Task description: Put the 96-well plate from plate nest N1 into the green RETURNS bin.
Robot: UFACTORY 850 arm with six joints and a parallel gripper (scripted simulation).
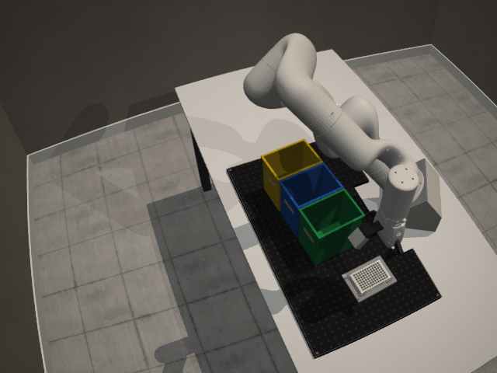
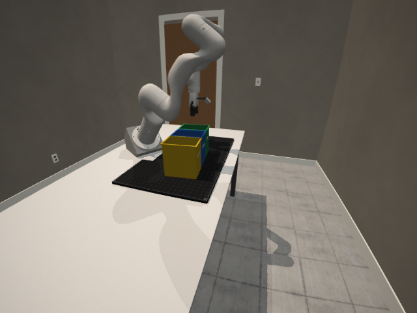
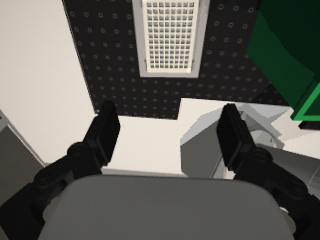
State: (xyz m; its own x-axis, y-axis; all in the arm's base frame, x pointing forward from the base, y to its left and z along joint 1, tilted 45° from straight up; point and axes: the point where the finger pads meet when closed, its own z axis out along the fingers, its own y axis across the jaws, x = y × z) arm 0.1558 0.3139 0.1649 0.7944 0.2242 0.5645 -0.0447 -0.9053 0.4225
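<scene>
Right now the white 96-well plate is 210 mm below my hand. Also, from my hand: blue bin: 40 mm ahead, 340 mm to the right, 140 mm below; green bin: 40 mm ahead, 210 mm to the right, 140 mm below; grey plate nest: 220 mm below.
</scene>
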